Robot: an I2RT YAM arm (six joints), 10 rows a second.
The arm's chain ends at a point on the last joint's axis. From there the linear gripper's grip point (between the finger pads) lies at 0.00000 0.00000 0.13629 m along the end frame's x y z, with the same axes.
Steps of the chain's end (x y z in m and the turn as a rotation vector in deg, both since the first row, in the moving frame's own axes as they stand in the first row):
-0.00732 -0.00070 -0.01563 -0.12 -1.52 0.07
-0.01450 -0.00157 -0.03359 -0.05 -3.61 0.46
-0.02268 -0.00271 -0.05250 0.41 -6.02 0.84
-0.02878 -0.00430 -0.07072 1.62 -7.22 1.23
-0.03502 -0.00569 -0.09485 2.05 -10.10 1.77
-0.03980 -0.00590 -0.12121 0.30 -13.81 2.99
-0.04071 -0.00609 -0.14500 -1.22 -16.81 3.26
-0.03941 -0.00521 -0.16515 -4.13 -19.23 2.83
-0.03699 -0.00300 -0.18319 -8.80 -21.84 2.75
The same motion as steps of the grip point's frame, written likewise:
-0.01094 -0.00042 -0.01568 -0.12 -1.52 0.07
-0.02308 -0.00149 -0.03386 -0.05 -3.61 0.46
-0.03697 -0.00379 -0.05326 0.41 -6.02 0.84
-0.04586 -0.00833 -0.07185 1.62 -7.22 1.23
-0.05884 -0.01091 -0.09705 2.05 -10.10 1.77
-0.07230 -0.00746 -0.12515 0.30 -13.81 2.99
-0.08018 -0.00436 -0.15085 -1.22 -16.81 3.26
-0.08448 0.00330 -0.17310 -4.13 -19.23 2.83
-0.08797 0.01611 -0.19454 -8.80 -21.84 2.75

